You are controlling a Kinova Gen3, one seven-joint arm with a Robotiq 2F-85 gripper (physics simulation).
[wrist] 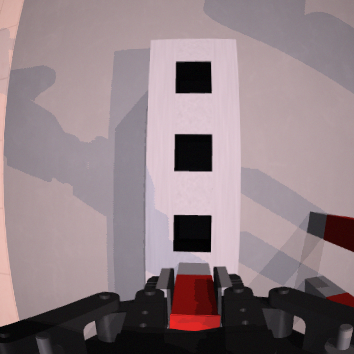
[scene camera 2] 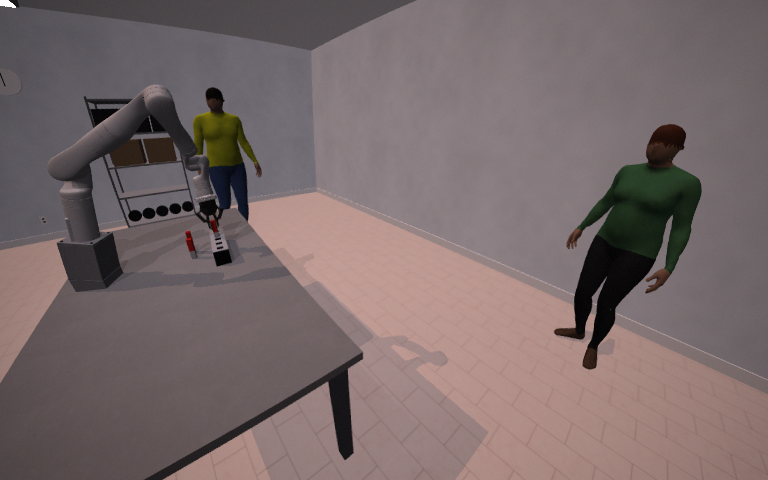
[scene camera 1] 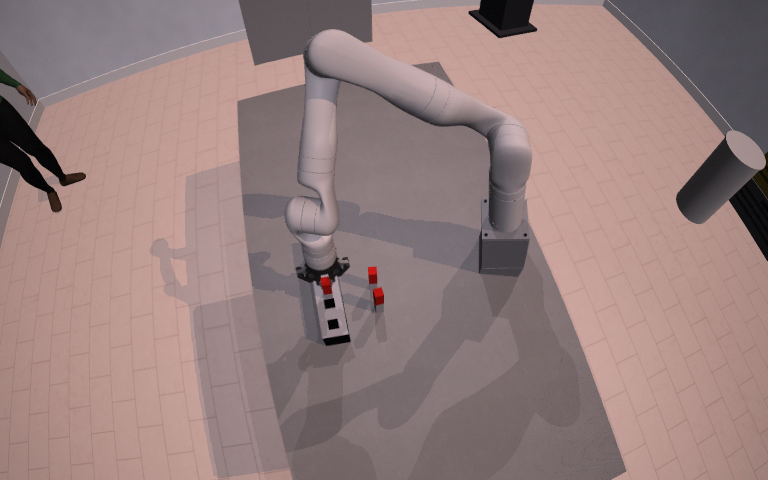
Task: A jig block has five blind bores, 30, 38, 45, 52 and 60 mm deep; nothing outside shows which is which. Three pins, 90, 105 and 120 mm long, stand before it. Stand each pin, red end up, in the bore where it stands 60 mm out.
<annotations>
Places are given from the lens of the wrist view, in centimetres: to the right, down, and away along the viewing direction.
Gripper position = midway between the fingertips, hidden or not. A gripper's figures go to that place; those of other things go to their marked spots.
my gripper point(wrist: 193, 282): 1, 6, 16
jig block point(wrist: 192, 184): 1, 1, 21
pin point(wrist: 193, 307): 1, 6, 13
The marked spots on the jig block and the pin are 10 cm apart.
</annotations>
